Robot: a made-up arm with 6 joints. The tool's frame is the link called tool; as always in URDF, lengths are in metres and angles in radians.
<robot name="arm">
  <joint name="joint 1" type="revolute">
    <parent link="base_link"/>
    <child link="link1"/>
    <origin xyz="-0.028 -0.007 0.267"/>
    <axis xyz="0 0 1"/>
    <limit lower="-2.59" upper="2.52" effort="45" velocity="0.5"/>
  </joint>
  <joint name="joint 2" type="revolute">
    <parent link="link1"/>
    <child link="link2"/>
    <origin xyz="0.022 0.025 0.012"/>
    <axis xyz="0.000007 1 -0.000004"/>
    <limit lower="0.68" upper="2.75" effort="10" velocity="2.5"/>
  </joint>
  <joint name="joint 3" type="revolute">
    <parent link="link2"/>
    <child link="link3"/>
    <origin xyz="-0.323 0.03 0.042"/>
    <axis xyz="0.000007 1 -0.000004"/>
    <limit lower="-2.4" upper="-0.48" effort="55" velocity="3"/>
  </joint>
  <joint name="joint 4" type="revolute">
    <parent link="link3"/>
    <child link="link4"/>
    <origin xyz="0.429 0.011 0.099"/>
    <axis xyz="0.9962 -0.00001 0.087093"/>
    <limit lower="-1.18" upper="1.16" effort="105" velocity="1.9"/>
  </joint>
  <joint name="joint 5" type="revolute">
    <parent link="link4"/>
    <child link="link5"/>
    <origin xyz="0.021 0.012 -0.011"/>
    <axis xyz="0.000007 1 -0.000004"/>
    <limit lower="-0.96" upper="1.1" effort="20" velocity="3"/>
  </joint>
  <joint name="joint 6" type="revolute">
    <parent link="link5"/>
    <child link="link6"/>
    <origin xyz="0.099 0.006 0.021"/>
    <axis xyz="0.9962 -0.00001 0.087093"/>
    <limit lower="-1.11" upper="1.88" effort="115" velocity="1.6"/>
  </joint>
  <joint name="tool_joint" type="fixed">
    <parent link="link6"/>
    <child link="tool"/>
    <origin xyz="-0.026 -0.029 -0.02" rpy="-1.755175 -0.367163 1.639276"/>
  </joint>
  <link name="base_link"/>
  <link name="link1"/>
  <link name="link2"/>
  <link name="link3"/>
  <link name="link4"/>
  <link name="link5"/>
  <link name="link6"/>
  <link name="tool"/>
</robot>
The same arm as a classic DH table. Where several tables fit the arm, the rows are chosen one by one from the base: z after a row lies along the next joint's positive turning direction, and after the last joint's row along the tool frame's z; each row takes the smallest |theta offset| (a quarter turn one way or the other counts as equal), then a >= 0, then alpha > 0; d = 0 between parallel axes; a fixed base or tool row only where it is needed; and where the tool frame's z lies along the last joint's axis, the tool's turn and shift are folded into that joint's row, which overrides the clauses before.
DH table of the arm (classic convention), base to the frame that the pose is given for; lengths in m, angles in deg. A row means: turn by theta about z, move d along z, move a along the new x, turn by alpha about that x. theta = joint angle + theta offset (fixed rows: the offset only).
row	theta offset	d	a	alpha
base (fixed)	14.04	0	-0.0289	0
joint 1	-14.04	0.279	0.022	-90
joint 2	7.41	0	-0.3257	0
joint 3	77.59	0.066	-0.0613	90
joint 4	0	0.456	0.0128	-90
joint 5	0	0.018	-0.0123	90
joint 6	88.91	0.2871	-0.0287	175.14
tool (fixed)	-22.47	0.215	0	0
Joint limits (deg, base to tool): -148.4..144.39 38.96..157.56 -137.51..-27.5 -67.61..66.46 -55..63.03 -63.6..107.72

